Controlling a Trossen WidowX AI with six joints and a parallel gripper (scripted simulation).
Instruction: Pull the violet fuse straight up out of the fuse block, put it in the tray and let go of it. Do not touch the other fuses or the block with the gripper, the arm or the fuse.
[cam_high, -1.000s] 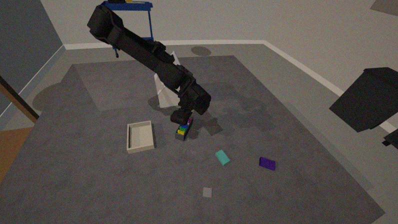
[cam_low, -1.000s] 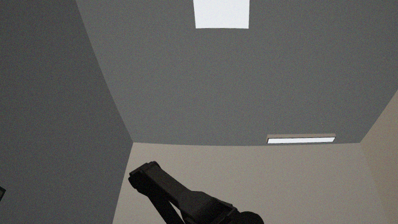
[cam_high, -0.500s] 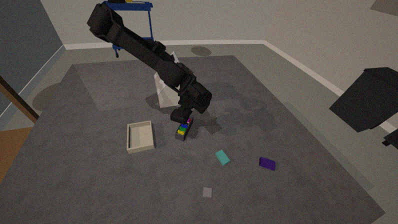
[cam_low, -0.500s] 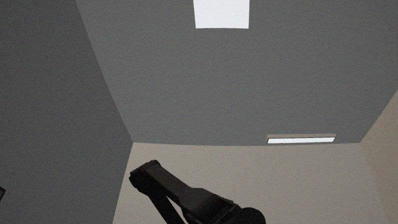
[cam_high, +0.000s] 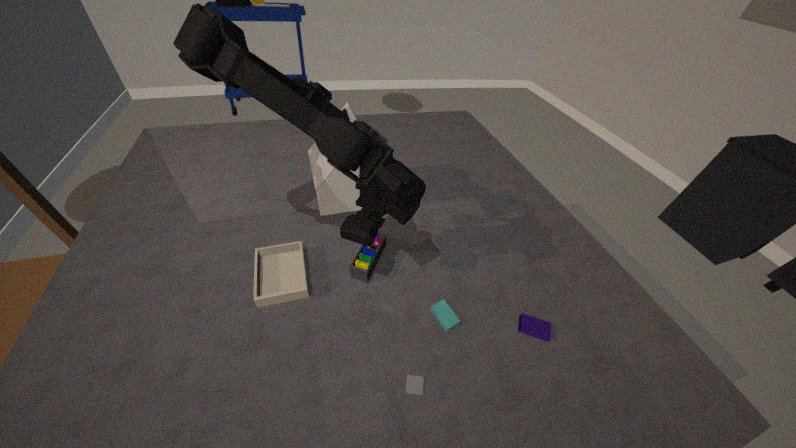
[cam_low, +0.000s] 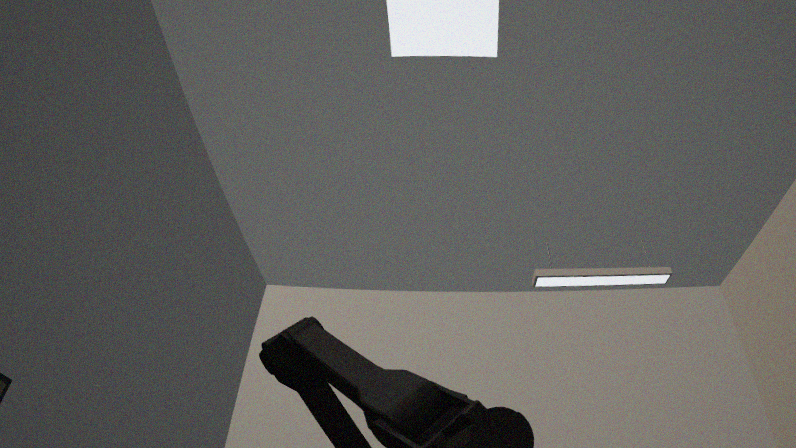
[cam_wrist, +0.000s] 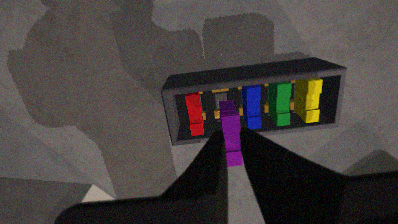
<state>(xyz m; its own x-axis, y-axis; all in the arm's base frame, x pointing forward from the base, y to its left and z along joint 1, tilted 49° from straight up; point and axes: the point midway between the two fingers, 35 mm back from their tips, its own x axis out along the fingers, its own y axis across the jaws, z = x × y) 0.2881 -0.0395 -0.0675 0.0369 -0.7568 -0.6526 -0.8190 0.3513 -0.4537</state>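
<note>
My gripper tip is 20 mm short of the beige tray, 200 mm to the left of it and 70 mm above it. Also, from my gripper tip: violet fuse 10 mm below; grey tile 300 mm ahead, 10 mm to the left, 70 mm below.
</note>
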